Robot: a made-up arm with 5 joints.
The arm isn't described. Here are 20 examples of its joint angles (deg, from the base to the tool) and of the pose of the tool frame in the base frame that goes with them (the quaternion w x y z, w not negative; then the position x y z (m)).
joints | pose
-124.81 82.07 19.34 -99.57 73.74 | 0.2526 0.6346 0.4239 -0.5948 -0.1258 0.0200 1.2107
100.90 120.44 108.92 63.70 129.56 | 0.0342 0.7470 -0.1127 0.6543 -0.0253 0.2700 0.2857
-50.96 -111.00 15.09 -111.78 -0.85 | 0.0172 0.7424 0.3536 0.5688 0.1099 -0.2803 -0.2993
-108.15 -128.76 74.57 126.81 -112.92 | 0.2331 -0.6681 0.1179 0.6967 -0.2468 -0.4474 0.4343
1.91 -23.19 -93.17 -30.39 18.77 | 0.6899 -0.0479 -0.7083 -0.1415 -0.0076 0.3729 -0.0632
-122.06 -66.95 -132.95 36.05 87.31 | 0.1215 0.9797 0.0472 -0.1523 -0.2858 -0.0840 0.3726
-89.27 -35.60 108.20 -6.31 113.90 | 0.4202 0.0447 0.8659 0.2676 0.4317 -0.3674 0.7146
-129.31 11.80 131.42 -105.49 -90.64 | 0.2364 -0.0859 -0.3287 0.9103 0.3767 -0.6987 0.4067
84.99 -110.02 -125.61 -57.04 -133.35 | 0.3000 -0.2147 -0.5016 -0.7825 0.6040 -0.0359 -0.0259
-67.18 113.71 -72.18 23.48 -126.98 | 0.1196 -0.3128 0.8726 -0.3555 -0.0570 0.3582 0.5759
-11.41 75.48 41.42 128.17 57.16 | 0.3989 0.3068 -0.7426 0.4420 0.3512 -0.0546 0.4762
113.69 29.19 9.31 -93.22 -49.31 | 0.9156 0.2719 0.2853 0.0798 -0.4937 -0.0216 1.0925
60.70 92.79 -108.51 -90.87 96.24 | 0.6389 0.2558 0.6825 -0.2459 -0.0225 0.0739 1.1854
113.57 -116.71 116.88 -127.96 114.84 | 0.0339 0.2371 -0.3061 0.9214 0.2919 0.3331 -0.2503
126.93 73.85 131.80 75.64 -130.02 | 0.1684 0.5853 -0.5156 0.6026 -0.2756 0.2767 0.3167
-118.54 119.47 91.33 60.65 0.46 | 0.6087 0.3623 -0.6025 0.3677 -0.4176 -0.0568 0.2475
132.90 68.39 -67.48 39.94 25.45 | 0.4901 0.5608 -0.1249 0.6556 -0.0424 -0.2228 0.4262
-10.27 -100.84 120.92 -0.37 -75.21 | 0.4004 -0.1091 0.0383 -0.9090 0.6239 0.1132 0.0137
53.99 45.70 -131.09 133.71 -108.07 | 0.5274 0.0214 -0.1114 0.8420 -0.1821 -0.3007 0.5336
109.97 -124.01 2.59 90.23 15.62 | 0.1805 0.8549 0.2028 -0.4420 -0.2021 -0.0217 0.3710
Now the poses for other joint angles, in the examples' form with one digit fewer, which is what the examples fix.
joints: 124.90 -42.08 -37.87 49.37 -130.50
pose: 0.045 -0.100 0.619 0.778 0.089 -0.303 0.625
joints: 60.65 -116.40 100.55 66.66 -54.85
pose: 0.893 -0.124 0.390 -0.189 -0.011 0.474 0.322
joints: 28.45 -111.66 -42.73 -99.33 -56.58
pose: 0.603 0.148 -0.716 0.320 -0.043 0.010 -0.384
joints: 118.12 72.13 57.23 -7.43 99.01
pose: 0.029 -0.201 -0.152 0.967 0.445 0.168 0.817
